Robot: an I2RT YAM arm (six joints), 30 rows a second.
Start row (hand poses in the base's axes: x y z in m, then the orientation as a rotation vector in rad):
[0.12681 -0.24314 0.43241 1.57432 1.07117 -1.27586]
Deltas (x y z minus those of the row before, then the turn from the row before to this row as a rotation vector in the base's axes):
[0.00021 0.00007 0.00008 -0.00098 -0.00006 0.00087]
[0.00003 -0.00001 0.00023 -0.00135 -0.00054 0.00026]
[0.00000 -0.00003 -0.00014 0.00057 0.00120 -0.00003]
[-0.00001 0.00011 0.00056 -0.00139 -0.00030 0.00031]
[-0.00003 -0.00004 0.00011 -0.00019 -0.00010 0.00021]
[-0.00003 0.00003 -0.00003 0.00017 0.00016 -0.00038]
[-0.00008 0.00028 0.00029 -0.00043 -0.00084 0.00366]
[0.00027 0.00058 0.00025 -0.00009 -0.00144 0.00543]
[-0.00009 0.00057 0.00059 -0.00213 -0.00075 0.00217]
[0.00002 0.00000 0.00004 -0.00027 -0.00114 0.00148]
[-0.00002 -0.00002 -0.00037 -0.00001 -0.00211 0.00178]
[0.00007 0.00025 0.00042 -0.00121 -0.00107 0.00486]
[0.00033 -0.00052 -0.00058 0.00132 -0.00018 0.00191]
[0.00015 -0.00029 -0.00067 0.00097 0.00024 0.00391]
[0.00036 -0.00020 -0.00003 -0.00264 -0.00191 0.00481]
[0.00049 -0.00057 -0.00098 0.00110 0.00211 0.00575]
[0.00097 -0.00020 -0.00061 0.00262 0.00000 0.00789]
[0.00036 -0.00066 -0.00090 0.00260 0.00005 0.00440]
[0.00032 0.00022 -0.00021 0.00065 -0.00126 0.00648]
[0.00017 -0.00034 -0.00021 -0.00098 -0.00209 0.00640]
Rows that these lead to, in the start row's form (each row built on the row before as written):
[0.12702 -0.24307 0.43249 1.57299 1.07093 -1.27557]
[0.12705 -0.24308 0.43272 1.57206 1.06970 -1.27538]
[0.12705 -0.24311 0.43258 1.57193 1.07088 -1.27629]
[0.12704 -0.24300 0.43314 1.57082 1.06980 -1.27630]
[0.12701 -0.24304 0.43325 1.57058 1.06973 -1.27614]
[0.12698 -0.24301 0.43322 1.57090 1.06971 -1.27648]
[0.12690 -0.24273 0.43351 1.56836 1.07126 -1.27342]
[0.12717 -0.24215 0.43376 1.56508 1.07386 -1.26851]
[0.12708 -0.24158 0.43435 1.56229 1.07314 -1.26713]
[0.12710 -0.24158 0.43439 1.56157 1.07318 -1.26520]
[0.12708 -0.24160 0.43402 1.56130 1.07301 -1.26210]
[0.12715 -0.24135 0.43444 1.55742 1.07457 -1.25830]
[0.12748 -0.24187 0.43386 1.55713 1.07674 -1.25638]
[0.12763 -0.24216 0.43319 1.55494 1.08021 -1.25362]
[0.12799 -0.24236 0.43316 1.55041 1.08008 -1.24962]
[0.12848 -0.24293 0.43218 1.54611 1.08602 -1.24724]
[0.12945 -0.24313 0.43157 1.54239 1.09317 -1.24096]
[0.12981 -0.24379 0.43067 1.54114 1.09806 -1.23707]
[0.13013 -0.24357 0.43046 1.53752 1.10193 -1.23134]
[0.13030 -0.24391 0.43025 1.53311 1.10395 -1.22554]

